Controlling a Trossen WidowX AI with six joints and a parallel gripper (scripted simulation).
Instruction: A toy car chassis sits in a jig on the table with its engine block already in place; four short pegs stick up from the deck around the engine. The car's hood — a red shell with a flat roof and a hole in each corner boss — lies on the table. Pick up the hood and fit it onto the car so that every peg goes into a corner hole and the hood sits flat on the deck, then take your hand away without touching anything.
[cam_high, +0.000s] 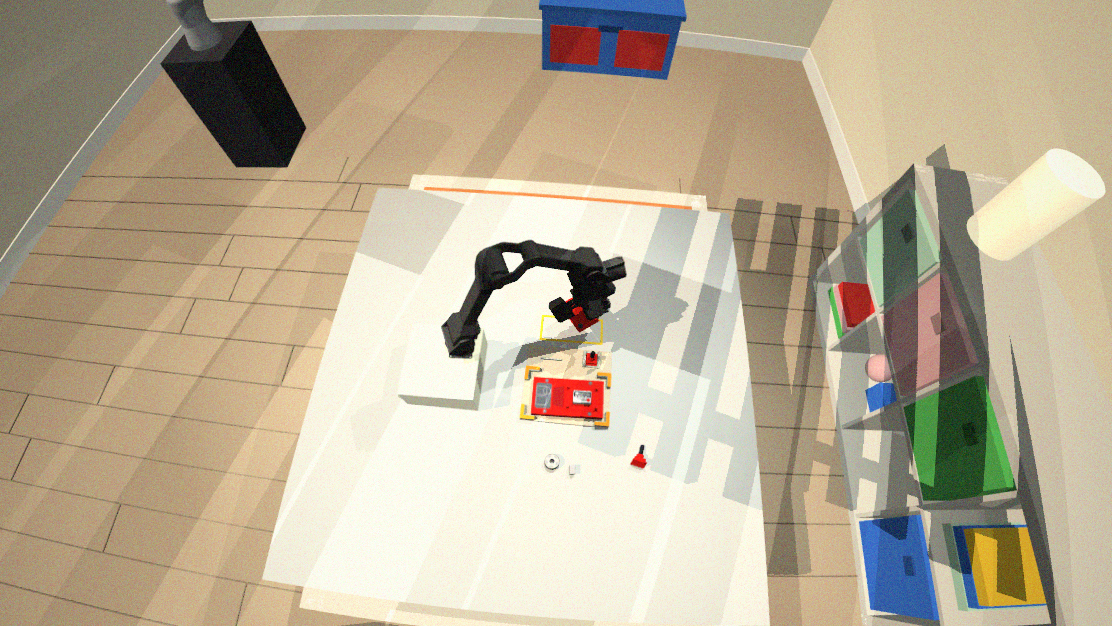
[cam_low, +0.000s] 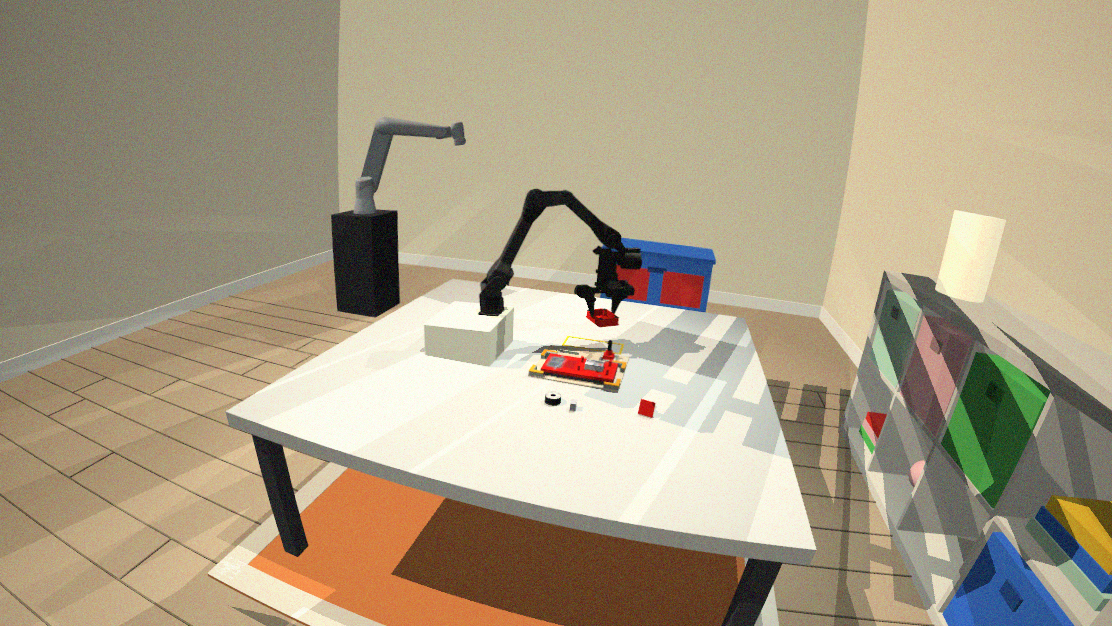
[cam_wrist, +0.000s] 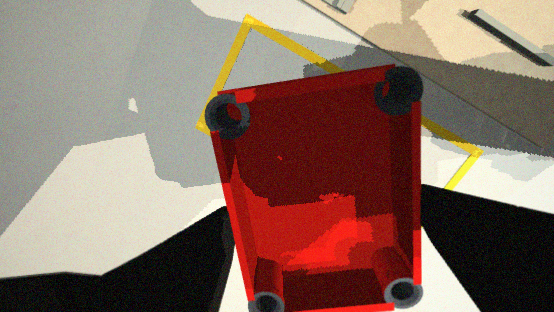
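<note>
The red hood lies 1 cm below my gripper tip. Also, from my gripper tip: grey engine block: 2 cm ahead, 23 cm to the right, 7 cm below.
</note>
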